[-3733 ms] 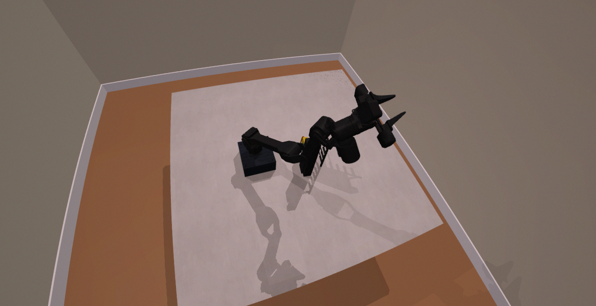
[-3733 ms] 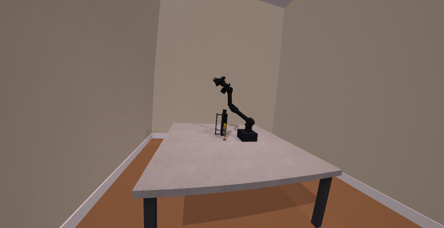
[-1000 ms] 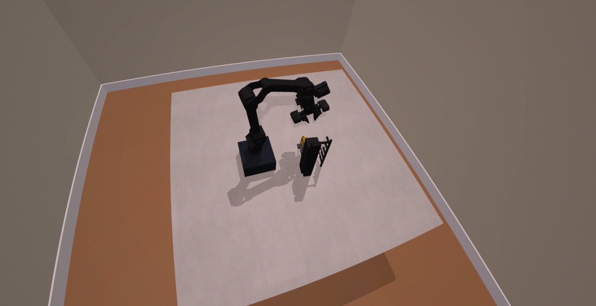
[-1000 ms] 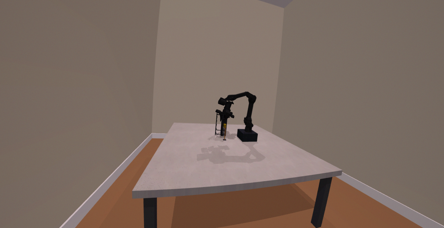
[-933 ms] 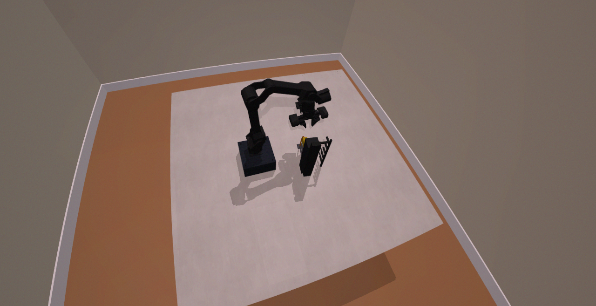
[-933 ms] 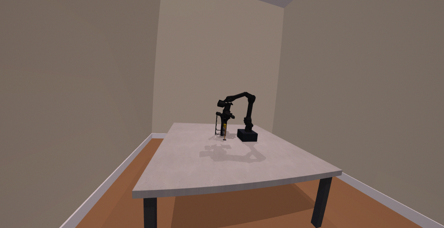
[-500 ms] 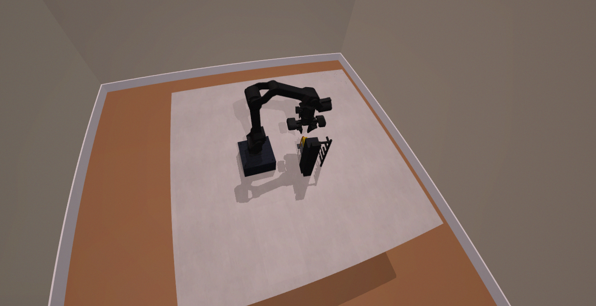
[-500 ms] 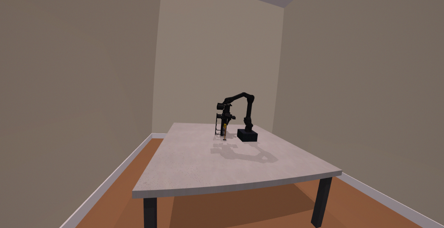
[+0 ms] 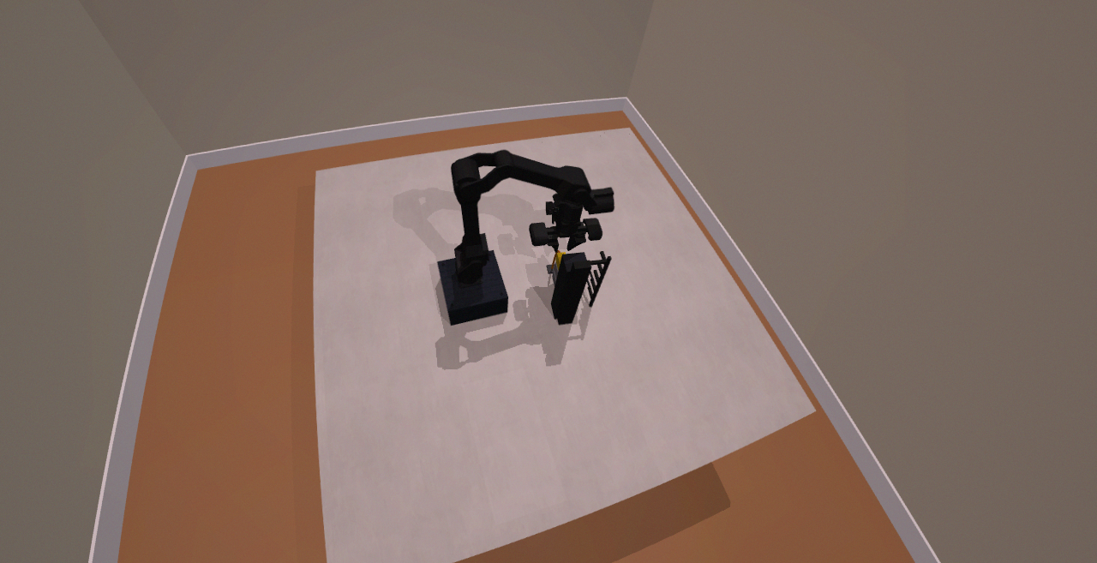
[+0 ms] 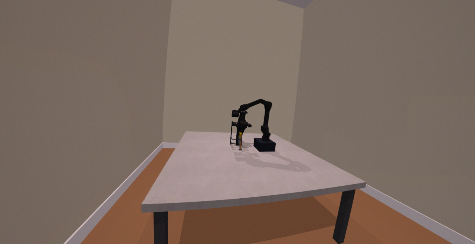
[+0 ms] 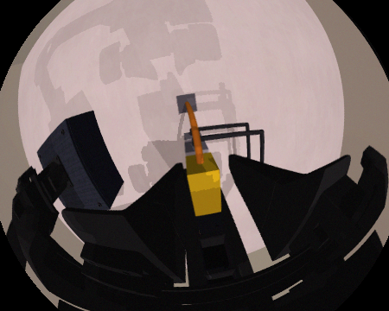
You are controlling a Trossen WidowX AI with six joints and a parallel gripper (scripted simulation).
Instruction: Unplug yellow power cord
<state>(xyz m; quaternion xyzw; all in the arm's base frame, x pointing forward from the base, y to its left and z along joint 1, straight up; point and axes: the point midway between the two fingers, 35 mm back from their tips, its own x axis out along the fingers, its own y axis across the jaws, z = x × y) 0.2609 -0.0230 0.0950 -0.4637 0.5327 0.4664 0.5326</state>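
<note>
Now: gripper tip 1 cm past the yellow plug, 5 cm to the left of it and 1 cm above it.
</note>
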